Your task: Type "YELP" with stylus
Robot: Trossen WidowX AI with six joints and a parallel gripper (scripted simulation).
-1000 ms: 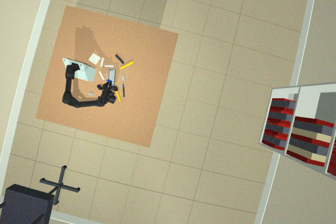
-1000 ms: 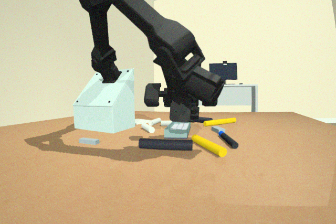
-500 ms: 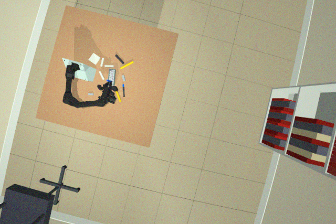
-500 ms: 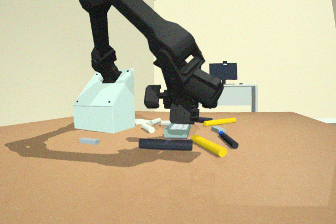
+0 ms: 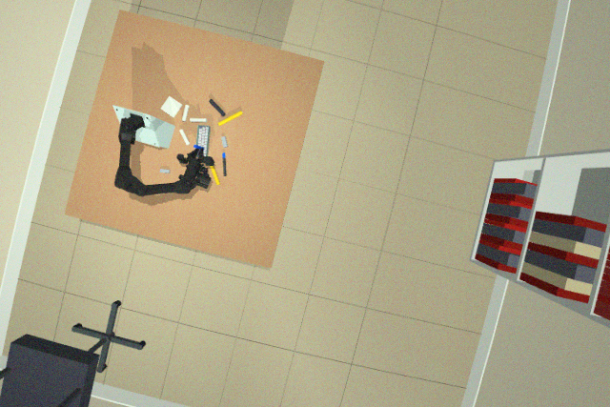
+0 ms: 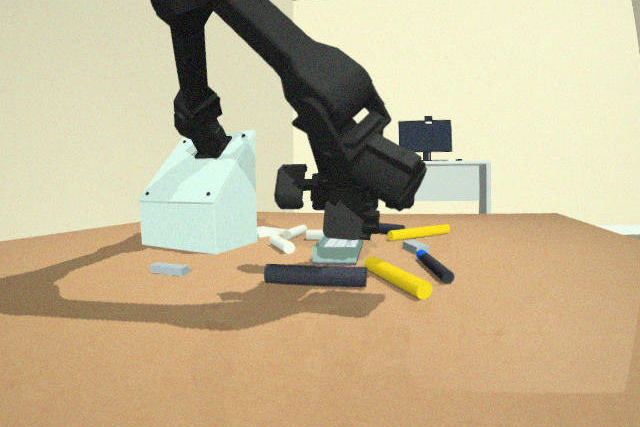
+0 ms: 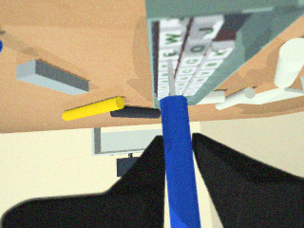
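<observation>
My gripper tip is now 13 cm short of the blue-banded marker, 3 cm to the left of it and 7 cm above it. The rest, counted from my gripper tip: grey block 20 cm behind, 19 cm to the right, 7 cm below; then yellow rod 9 cm ahead, 22 cm to the left, 6 cm below; then blue stylus 1 cm below.
</observation>
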